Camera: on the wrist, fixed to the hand. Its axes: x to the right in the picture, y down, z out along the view.
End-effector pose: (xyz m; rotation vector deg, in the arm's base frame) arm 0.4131 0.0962 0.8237 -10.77 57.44 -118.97
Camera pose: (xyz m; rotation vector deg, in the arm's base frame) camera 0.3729 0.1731 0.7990 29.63 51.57 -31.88
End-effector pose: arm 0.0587 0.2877 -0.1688 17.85 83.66 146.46
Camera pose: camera 0.0619 0.2328 -0.2403 -48.56 -27.32 -96.27
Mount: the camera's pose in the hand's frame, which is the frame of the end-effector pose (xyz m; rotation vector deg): -0.0238 -0.0344 -0.0799 -10.81 7.76 90.10
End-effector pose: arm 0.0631 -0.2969 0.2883 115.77 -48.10 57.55
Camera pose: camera 0.0486 -0.2080 0.2927 45.86 -137.19 94.58
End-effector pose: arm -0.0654 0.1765 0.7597 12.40 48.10 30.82
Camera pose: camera -0.1261 0.1326 0.7094 38.40 34.50 120.52
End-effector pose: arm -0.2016 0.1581 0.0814 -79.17 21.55 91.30
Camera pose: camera -0.1292 0.1049 0.0894 59.49 -77.84 -125.15
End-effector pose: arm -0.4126 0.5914 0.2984 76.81 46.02 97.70
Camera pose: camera -0.4805 0.5866 0.2392 -84.85 30.08 -132.93
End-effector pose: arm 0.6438 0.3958 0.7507 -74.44 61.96 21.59
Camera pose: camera 0.6240 0.3218 0.7984 -20.09 118.28 89.90
